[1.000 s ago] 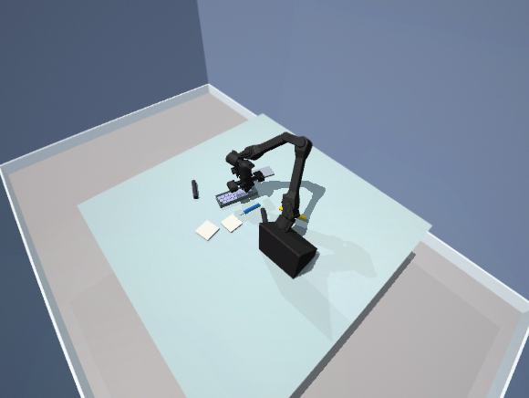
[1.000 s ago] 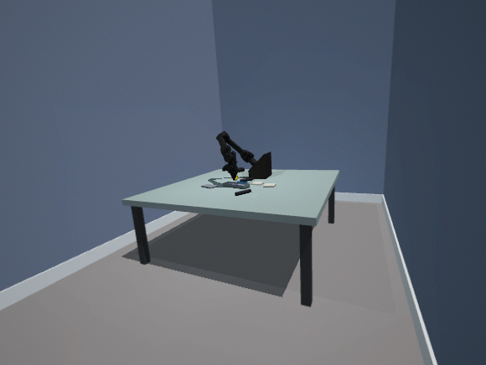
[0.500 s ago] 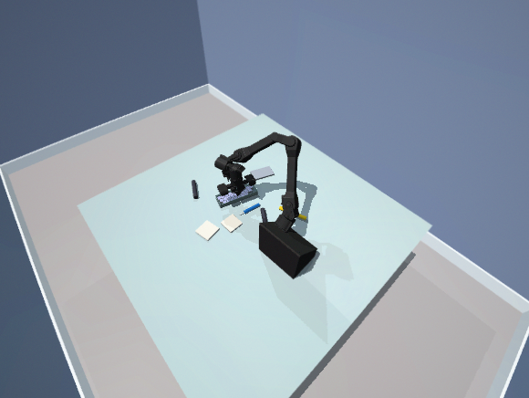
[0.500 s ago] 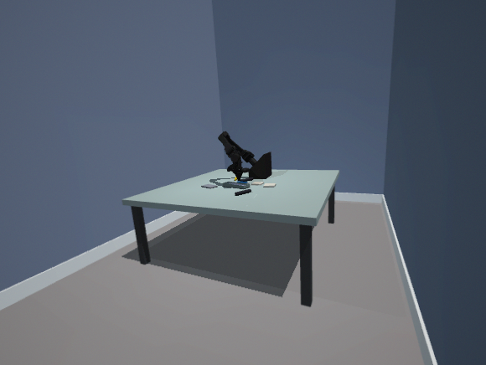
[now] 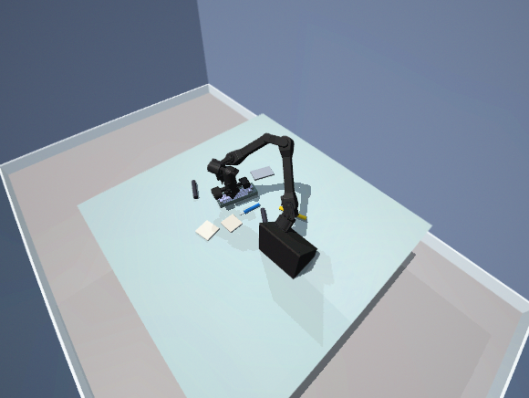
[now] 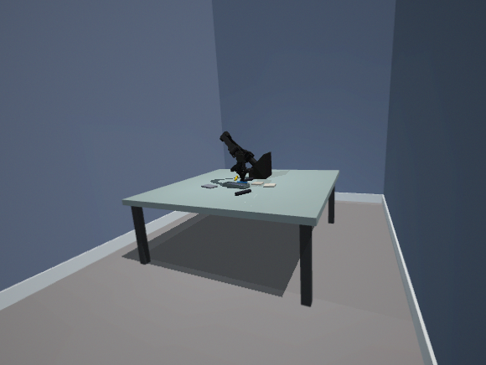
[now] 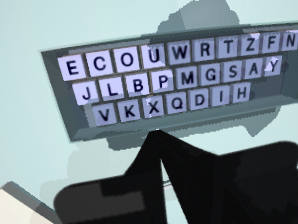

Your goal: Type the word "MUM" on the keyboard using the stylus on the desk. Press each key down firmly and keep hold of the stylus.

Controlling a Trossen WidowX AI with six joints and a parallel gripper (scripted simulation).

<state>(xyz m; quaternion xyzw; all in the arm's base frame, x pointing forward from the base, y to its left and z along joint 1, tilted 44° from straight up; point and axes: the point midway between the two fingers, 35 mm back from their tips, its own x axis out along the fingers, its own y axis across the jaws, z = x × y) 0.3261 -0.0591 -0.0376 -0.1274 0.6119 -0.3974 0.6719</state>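
My gripper tip is 9 cm past the blue stylus, 1 cm to the left of it and 3 cm above it. From my gripper tip the other things lie so: grey plate (3 cm ahead, 27 cm to the right, 4 cm below); then grey stylus tip (8 cm behind, 2 cm to the left, 3 cm below).
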